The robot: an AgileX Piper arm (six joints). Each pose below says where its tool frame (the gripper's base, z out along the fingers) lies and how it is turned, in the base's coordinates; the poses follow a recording.
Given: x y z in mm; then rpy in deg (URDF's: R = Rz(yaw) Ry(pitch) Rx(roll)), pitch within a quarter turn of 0, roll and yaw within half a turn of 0.
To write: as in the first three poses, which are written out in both.
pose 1, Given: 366.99 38.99 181.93 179.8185 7.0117 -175.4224
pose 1, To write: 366.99 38.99 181.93 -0.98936 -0.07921 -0.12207 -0.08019 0.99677 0.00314
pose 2, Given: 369.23 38.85 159.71 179.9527 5.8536 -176.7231
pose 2, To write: 369.23 38.85 159.71 -0.99316 -0.05686 -0.10199 -0.05725 0.99836 0.00082
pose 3, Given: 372.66 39.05 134.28 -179.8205 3.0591 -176.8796
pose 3, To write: 372.66 39.05 134.28 -0.99709 -0.05436 -0.05337 -0.05427 0.99852 -0.00313
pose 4, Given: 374.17 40.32 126.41 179.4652 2.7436 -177.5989
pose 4, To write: 374.17 40.32 126.41 -0.99798 -0.04185 -0.04787 -0.04234 0.99906 0.00932
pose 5, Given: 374.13 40.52 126.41 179.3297 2.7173 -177.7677
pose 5, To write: 374.13 40.52 126.41 -0.99812 -0.03891 -0.04741 -0.03950 0.99915 0.01169
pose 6, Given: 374.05 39.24 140.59 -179.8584 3.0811 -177.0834
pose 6, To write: 374.05 39.24 140.59 -0.99726 -0.05081 -0.05375 -0.05075 0.99871 -0.00247
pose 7, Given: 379.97 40.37 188.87 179.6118 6.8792 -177.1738
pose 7, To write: 379.97 40.37 188.87 -0.99159 -0.04895 -0.11978 -0.05012 0.99872 0.00673
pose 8, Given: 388.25 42.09 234.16 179.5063 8.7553 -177.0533
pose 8, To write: 388.25 42.09 234.16 -0.98704 -0.05081 -0.15221 -0.05271 0.99857 0.00852
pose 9, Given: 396.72 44.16 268.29 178.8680 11.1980 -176.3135
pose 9, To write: 396.72 44.16 268.29 -0.97893 -0.06307 -0.19420 -0.06811 0.99749 0.01938
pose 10, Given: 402.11 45.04 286.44 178.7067 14.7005 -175.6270
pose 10, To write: 402.11 45.04 286.44 -0.96445 -0.07375 -0.25377 -0.08194 0.99640 0.02183
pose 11, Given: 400.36 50.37 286.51 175.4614 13.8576 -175.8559
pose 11, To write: 400.36 50.37 286.51 -0.96836 -0.07016 -0.23951 -0.09094 0.99289 0.07683
